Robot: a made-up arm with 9 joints. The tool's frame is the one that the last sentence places.
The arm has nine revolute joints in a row. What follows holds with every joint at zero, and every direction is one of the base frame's. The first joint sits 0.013 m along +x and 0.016 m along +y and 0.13 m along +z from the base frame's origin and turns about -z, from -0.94 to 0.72 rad. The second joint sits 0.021 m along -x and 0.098 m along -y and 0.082 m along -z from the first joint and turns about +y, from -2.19 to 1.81 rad. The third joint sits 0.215 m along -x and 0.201 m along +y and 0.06 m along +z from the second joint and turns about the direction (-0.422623, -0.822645, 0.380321), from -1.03 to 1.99 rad. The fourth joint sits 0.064 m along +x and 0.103 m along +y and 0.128 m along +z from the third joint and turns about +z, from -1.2 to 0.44 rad. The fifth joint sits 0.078 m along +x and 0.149 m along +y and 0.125 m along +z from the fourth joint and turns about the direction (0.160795, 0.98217, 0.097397), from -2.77 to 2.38 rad. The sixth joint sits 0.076 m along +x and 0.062 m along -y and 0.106 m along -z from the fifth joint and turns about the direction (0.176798, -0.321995, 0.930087), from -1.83 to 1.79 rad. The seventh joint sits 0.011 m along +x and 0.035 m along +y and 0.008 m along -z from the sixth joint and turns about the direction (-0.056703, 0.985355, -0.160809), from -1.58 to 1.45 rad. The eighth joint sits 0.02 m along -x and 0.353 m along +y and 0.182 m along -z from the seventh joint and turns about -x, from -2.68 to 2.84 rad. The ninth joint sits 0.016 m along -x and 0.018 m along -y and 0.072 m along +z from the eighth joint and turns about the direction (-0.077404, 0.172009, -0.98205), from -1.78 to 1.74 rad. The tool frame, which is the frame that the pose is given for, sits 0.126 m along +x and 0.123 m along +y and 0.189 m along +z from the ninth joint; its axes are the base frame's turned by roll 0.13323, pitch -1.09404 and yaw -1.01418 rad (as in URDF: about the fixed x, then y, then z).
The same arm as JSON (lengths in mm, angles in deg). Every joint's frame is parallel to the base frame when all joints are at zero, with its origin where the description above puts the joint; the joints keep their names.
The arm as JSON. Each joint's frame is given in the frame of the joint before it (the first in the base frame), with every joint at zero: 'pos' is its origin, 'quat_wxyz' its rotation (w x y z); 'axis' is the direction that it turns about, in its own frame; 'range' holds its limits. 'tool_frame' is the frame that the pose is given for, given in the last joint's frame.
{"length_unit": "mm", "angle_unit": "deg", "joints": [
  {"joint": "joint 1", "pos": [13.0, 16.0, 130.0], "quat_wxyz": [1.0, 0.0, 0.0, 0.0], "axis": [0.0, 0.0, -1.0], "range": [-53.86, 41.25]},
  {"joint": "joint 2", "pos": [-21.0, -98.0, -82.0], "quat_wxyz": [1.0, 0.0, 0.0, 0.0], "axis": [0.0, 1.0, 0.0], "range": [-125.48, 103.71]},
  {"joint": "joint 3", "pos": [-215.0, 201.0, 60.0], "quat_wxyz": [1.0, 0.0, 0.0, 0.0], "axis": [-0.422623, -0.822645, 0.380321], "range": [-59.01, 114.02]},
  {"joint": "joint 4", "pos": [64.0, 103.0, 128.0], "quat_wxyz": [1.0, 0.0, 0.0, 0.0], "axis": [0.0, 0.0, 1.0], "range": [-68.75, 25.21]},
  {"joint": "joint 5", "pos": [78.0, 149.0, 125.0], "quat_wxyz": [1.0, 0.0, 0.0, 0.0], "axis": [0.160795, 0.98217, 0.097397], "range": [-158.71, 136.36]},
  {"joint": "joint 6", "pos": [76.0, -62.0, -106.0], "quat_wxyz": [1.0, 0.0, 0.0, 0.0], "axis": [0.176798, -0.321995, 0.930087], "range": [-104.85, 102.56]},
  {"joint": "joint 7", "pos": [11.0, 35.0, -8.0], "quat_wxyz": [1.0, 0.0, 0.0, 0.0], "axis": [-0.056698, 0.985358, -0.160793], "range": [-90.53, 83.08]},
  {"joint": "joint 8", "pos": [-20.0, 353.0, -182.0], "quat_wxyz": [1.0, 0.0, 0.0, 0.0], "axis": [-1.0, 0.0, 0.0], "range": [-153.55, 162.72]},
  {"joint": "joint 9", "pos": [-16.0, -18.0, 72.0], "quat_wxyz": [1.0, 0.0, 0.0, 0.0], "axis": [-0.077404, 0.172009, -0.98205], "range": [-101.99, 99.69]}
], "tool_frame": {"pos": [126.0, 123.0, 189.0], "quat_wxyz": [0.761761, -0.202342, -0.481291, -0.383584]}}

